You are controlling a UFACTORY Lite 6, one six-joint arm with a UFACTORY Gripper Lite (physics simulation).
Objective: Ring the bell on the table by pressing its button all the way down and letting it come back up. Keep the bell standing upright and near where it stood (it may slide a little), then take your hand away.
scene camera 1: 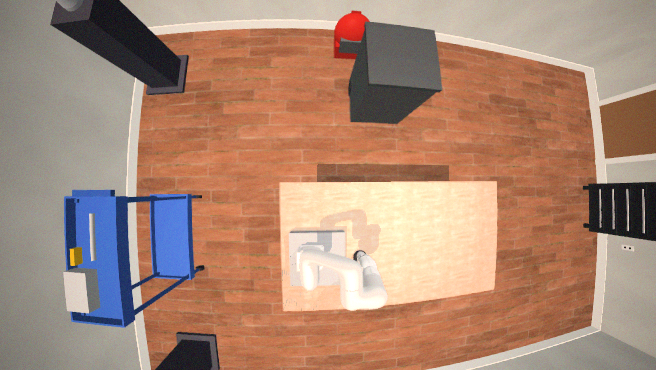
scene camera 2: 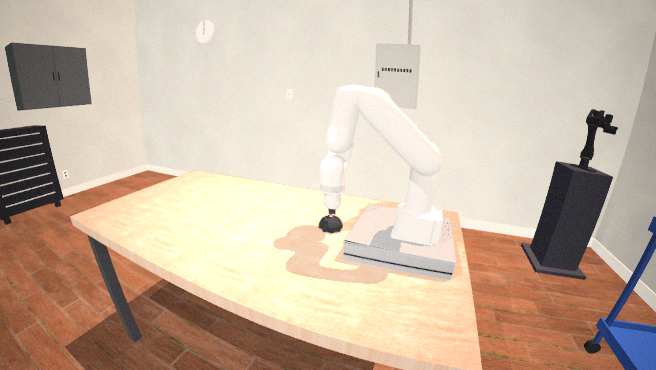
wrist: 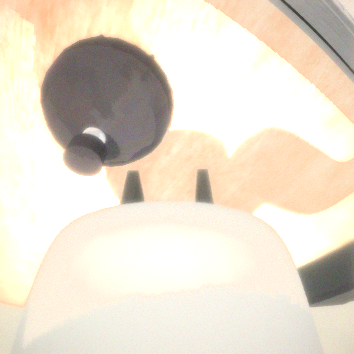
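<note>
The black bell (scene camera 1: 358,254) (scene camera 2: 330,225) (wrist: 110,85) stands upright on the wooden table (scene camera 1: 440,230) (scene camera 2: 200,220), beside the robot's base plate. In the wrist view its dark round button (wrist: 83,156) sits on a pale stem at the dome's lower left. My gripper (scene camera 2: 332,211) (wrist: 167,186) is open and empty, with a gap between its two dark fingertips. It points down close above the bell. In the wrist view the fingertips show to the right of the button and a little lower. In scene camera 2 the button cannot be told from the fingers.
The grey base plate (scene camera 1: 335,275) (scene camera 2: 400,262) carries the arm close beside the bell. The arm's shadow falls on the table near the bell. A blue cart (scene camera 1: 122,280) and a dark grey cabinet (scene camera 1: 400,55) stand away from the table.
</note>
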